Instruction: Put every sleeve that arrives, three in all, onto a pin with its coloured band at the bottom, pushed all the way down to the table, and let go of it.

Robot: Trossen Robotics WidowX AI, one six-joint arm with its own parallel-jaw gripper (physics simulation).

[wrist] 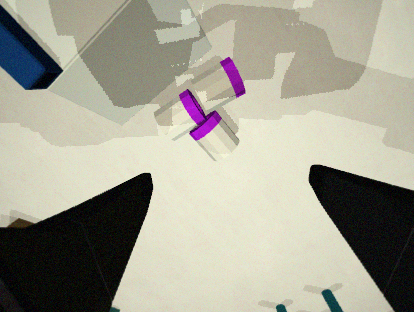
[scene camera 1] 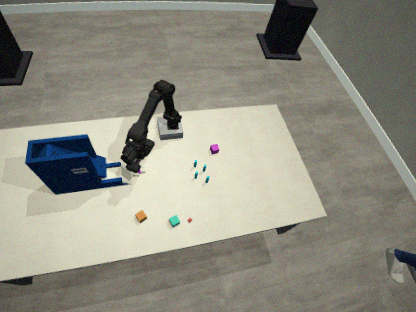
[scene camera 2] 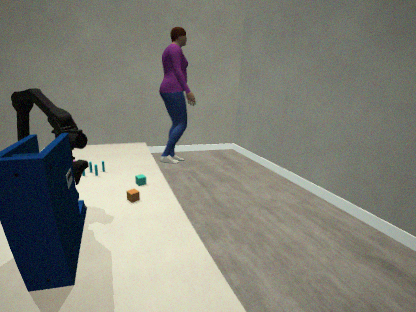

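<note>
Three whitish sleeves with purple bands lie on their sides, crowded together, in the wrist view: one sleeve (wrist: 212,84) at the upper right, one sleeve (wrist: 192,106) at the left, and one sleeve (wrist: 220,142) nearest the fingers. Their bands are close together at the left and near sleeves. In scene camera 1 the arm mostly hides them. My gripper (scene camera 1: 134,168) (wrist: 229,176) is open and empty, over the table near the sleeves, which show beyond its fingertips in the wrist view. Several upright teal pins (scene camera 1: 204,168) (scene camera 2: 96,170) (wrist: 330,300) bear no sleeves.
A blue chute (scene camera 1: 75,175) (scene camera 2: 37,225) (wrist: 20,57) stands left of the gripper, its prongs toward the sleeves. An orange cube (scene camera 1: 141,216) (scene camera 2: 133,195), a teal cube (scene camera 1: 174,220) (scene camera 2: 141,179), a small red cube (scene camera 1: 190,220) and a purple cube (scene camera 1: 214,148) lie on the table. A person (scene camera 2: 174,75) stands beyond the table.
</note>
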